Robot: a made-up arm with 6 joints.
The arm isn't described. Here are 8 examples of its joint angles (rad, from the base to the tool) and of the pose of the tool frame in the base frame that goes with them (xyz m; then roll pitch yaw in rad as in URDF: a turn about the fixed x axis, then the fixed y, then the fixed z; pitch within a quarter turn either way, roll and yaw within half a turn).
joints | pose
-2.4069 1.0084 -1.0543 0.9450 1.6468 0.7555 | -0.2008 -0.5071 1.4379 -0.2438 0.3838 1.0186
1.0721 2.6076 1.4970 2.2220 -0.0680 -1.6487 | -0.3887 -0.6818 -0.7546 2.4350 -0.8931 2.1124
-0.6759 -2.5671 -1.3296 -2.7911 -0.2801 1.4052 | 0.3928 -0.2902 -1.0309 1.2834 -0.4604 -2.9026
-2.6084 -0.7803 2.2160 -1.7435 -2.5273 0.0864 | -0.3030 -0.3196 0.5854 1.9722 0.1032 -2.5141
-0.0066 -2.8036 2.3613 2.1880 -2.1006 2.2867 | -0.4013 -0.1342 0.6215 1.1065 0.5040 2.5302
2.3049 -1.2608 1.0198 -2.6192 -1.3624 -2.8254 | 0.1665 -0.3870 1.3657 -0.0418 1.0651 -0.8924
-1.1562 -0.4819 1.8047 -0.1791 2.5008 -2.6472 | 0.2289 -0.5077 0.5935 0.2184 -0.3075 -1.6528
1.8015 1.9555 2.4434 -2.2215 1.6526 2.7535 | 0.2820 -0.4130 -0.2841 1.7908 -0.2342 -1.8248
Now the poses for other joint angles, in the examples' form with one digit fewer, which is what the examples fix.
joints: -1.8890 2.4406 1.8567 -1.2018 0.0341 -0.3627
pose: 0.268 0.781 -0.502 -0.626 -0.453 -2.710
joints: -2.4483 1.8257 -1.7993 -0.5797 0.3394 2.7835
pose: -0.440 -0.359 1.340 -2.257 0.437 0.019
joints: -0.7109 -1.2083 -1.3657 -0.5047 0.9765 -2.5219
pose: -0.962 0.750 -0.417 0.118 0.551 -0.767
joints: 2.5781 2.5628 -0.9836 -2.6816 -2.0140 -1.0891
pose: -0.953 0.468 -0.308 1.677 -0.685 2.944
